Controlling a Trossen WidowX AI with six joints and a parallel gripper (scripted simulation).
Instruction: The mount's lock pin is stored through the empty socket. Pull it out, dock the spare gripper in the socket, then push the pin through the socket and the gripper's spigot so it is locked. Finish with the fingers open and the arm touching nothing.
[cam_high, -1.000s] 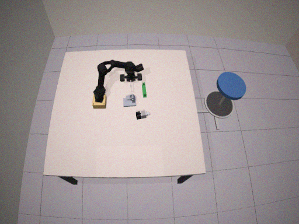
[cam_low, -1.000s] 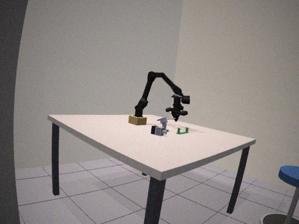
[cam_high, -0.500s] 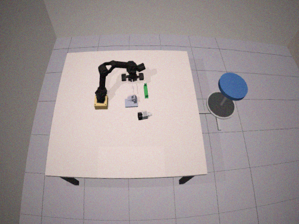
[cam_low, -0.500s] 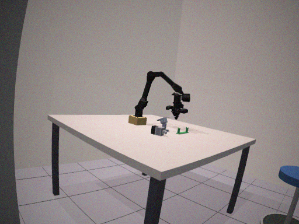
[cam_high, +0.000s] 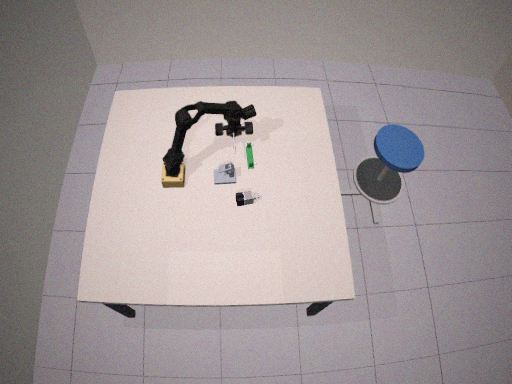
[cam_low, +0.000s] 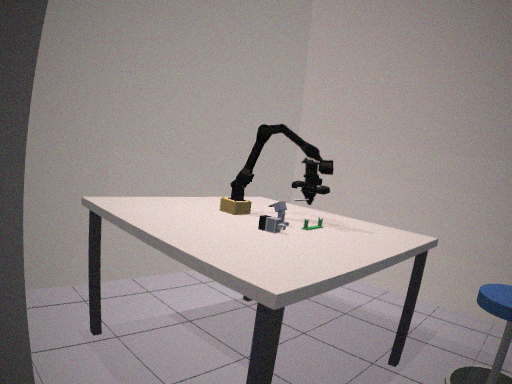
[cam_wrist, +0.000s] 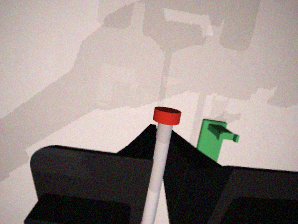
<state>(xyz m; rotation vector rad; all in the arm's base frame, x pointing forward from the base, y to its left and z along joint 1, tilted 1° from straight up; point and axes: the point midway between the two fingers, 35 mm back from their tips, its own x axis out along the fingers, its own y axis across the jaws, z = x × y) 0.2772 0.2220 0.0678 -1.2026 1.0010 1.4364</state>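
Right now the green cradle is 90 mm ahead of my gripper tip, 60 mm to the right of it and 70 mm below it. From my gripper tip the other things lie so: spare gripper (110 mm ahead, 310 mm to the right, 60 mm below); socket (10 mm behind, 190 mm to the right, 40 mm below).
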